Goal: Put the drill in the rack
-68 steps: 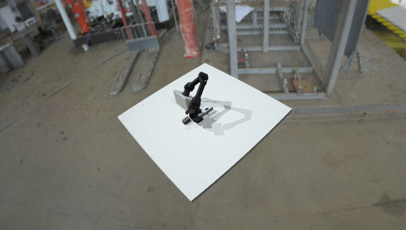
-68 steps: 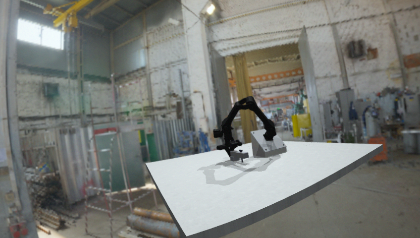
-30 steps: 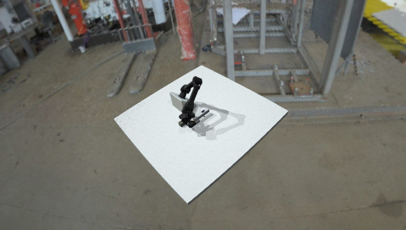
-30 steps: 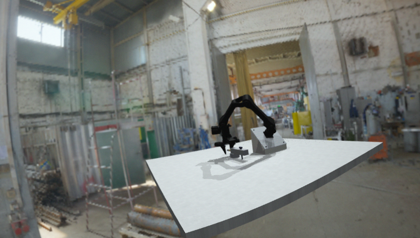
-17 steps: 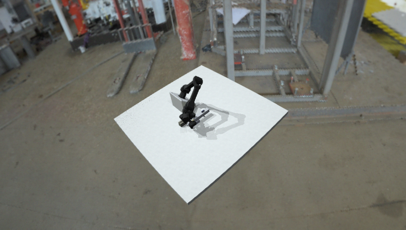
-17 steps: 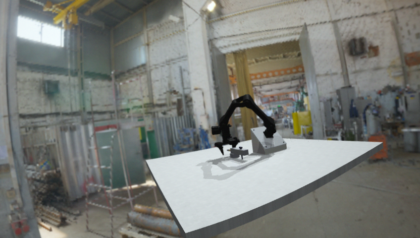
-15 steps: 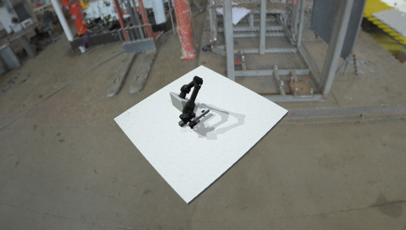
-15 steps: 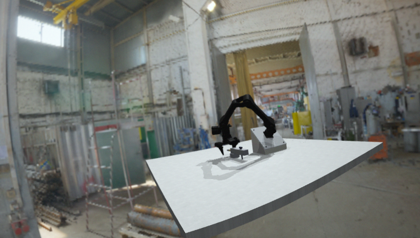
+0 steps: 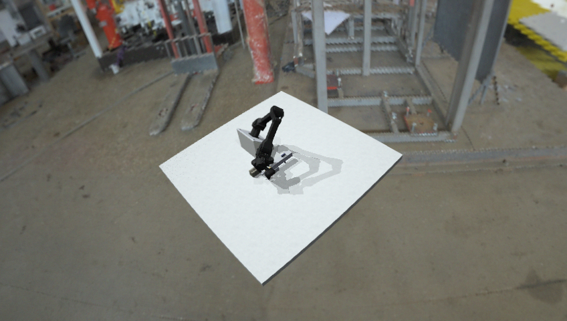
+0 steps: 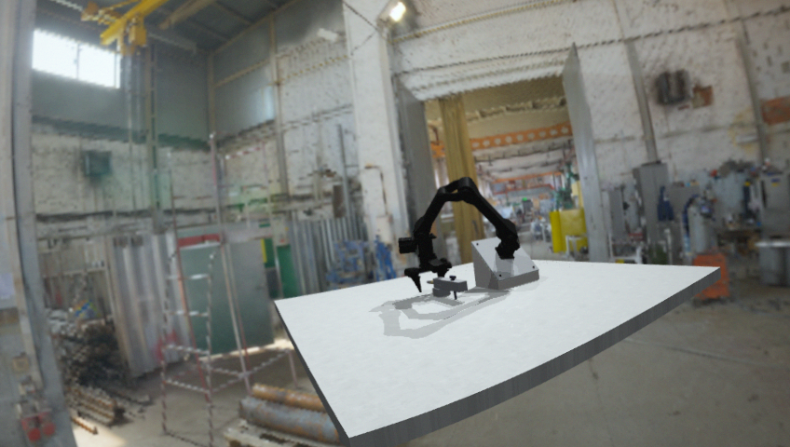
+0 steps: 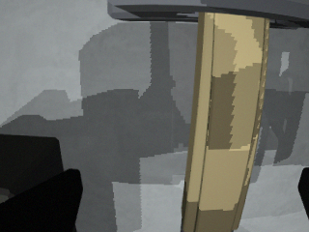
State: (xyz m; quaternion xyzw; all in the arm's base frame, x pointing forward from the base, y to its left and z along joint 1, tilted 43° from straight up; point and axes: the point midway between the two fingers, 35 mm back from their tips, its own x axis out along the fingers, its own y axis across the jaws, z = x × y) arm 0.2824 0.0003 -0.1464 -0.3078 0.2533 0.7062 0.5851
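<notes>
My gripper tip is 40 mm to the right of the drill, 30 mm below it and 10 mm past it. Also, from my gripper tip: dark key: 170 mm to the left, 40 mm above, 30 mm behind; grey block: 140 mm to the left, 30 mm above, 20 mm behind; dark rack: 70 mm behind, 30 mm to the right, 10 mm above.
</notes>
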